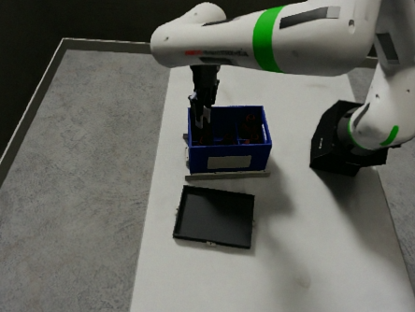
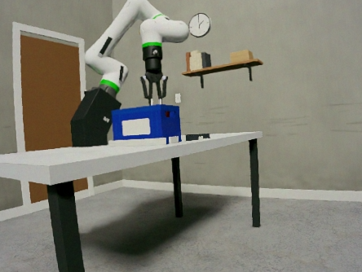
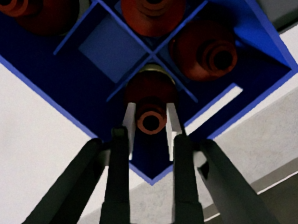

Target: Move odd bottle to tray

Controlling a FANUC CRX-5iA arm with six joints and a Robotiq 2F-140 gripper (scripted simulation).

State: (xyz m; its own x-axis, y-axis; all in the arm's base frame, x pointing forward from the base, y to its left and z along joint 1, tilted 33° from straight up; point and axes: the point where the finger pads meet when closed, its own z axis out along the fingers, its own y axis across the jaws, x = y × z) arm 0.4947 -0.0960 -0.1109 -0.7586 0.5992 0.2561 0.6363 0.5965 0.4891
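Now: the crate 9 cm behind my hand, 4 cm to the left of it and 9 cm below it. Round my hand: dark tray (5 cm behind, 30 cm to the left, 16 cm below).
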